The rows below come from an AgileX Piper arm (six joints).
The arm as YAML. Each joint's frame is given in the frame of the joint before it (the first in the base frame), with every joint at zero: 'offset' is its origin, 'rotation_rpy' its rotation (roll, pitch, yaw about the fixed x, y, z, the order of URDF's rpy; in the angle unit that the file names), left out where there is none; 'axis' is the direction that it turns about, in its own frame. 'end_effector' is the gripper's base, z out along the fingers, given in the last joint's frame.
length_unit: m
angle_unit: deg
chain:
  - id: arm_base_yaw
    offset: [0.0, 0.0, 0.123]
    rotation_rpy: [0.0, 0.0, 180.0]
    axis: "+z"
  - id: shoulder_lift
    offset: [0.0, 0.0, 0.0]
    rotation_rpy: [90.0, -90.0, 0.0]
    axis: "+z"
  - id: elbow
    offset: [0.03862, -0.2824, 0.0]
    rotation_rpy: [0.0, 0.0, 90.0]
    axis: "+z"
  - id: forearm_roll
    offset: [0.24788, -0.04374, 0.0]
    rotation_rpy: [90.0, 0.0, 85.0]
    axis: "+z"
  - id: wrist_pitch
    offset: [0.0, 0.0, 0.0]
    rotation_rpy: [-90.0, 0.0, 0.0]
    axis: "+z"
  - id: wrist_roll
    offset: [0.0, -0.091, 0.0]
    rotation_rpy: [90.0, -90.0, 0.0]
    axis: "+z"
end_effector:
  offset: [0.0, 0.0, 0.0]
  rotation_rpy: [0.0, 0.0, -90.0]
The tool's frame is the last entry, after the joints.
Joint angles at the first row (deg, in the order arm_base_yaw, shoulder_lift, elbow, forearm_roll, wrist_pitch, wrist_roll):
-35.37 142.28 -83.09 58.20 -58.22 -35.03
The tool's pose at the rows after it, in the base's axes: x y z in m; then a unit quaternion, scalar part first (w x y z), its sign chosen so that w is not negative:
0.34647 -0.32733 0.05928 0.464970 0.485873 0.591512 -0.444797
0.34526 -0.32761 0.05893 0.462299 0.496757 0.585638 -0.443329
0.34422 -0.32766 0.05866 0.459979 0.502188 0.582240 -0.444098
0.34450 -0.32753 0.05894 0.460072 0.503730 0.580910 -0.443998
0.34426 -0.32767 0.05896 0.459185 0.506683 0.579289 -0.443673
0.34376 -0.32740 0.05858 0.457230 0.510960 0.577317 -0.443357
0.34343 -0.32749 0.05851 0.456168 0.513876 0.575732 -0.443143
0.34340 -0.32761 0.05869 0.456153 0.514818 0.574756 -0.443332
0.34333 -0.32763 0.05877 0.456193 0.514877 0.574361 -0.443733
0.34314 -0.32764 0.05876 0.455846 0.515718 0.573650 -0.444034
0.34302 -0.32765 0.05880 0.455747 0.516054 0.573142 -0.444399
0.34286 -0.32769 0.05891 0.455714 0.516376 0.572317 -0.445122
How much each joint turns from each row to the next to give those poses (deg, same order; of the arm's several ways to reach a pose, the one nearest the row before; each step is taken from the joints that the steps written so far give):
0.00 0.00 -0.06 0.94 0.05 0.00
0.00 0.00 -0.12 1.29 -0.06 0.23
0.00 0.00 0.00 0.76 -0.20 0.00
0.06 0.00 -0.09 0.25 -0.05 0.00
0.00 0.00 -0.08 0.39 0.00 0.00
0.04 0.00 0.00 0.62 -0.05 0.00
0.00 0.00 -0.05 0.40 -0.02 0.00
0.00 0.00 -0.05 0.13 -0.05 0.00
0.00 0.00 0.00 0.01 -0.06 0.00
0.00 0.00 0.00 0.13 -0.06 0.00
0.00 0.00 0.00 0.05 -0.06 0.00
0.00 0.00 0.00 0.06 -0.12 0.00

